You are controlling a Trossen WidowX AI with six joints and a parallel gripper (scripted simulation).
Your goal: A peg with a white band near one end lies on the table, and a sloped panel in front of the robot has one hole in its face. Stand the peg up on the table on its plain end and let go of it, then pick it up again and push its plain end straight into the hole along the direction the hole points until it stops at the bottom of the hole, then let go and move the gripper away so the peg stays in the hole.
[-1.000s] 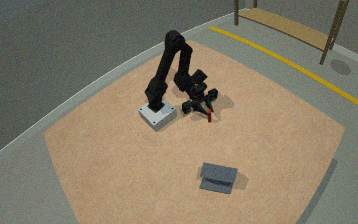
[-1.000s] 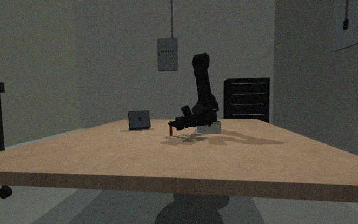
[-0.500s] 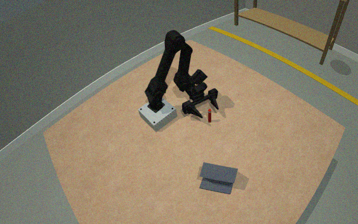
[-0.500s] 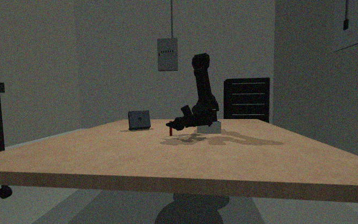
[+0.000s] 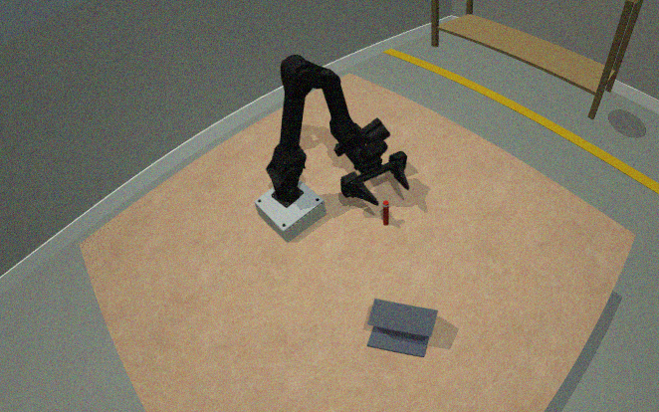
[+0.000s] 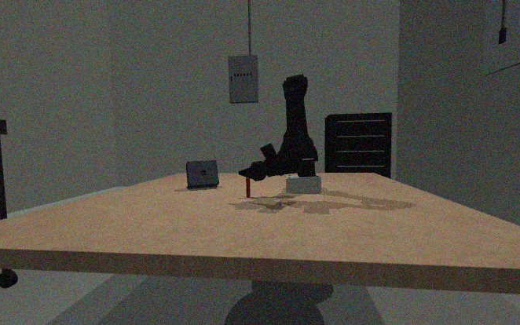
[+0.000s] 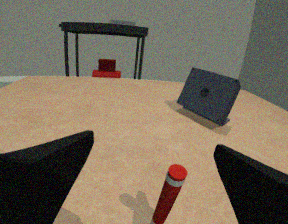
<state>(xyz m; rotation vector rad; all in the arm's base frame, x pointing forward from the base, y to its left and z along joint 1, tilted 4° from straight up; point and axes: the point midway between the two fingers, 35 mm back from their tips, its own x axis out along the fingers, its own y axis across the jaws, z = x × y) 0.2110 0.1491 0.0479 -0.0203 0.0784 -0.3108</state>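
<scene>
Now: the red peg 40 mm below my gripper tip, 20 mm to the right of it and 10 mm behind it. Round my gripper tip: grey sloped panel (230 mm to the right, 210 mm ahead, 30 mm below).
</scene>
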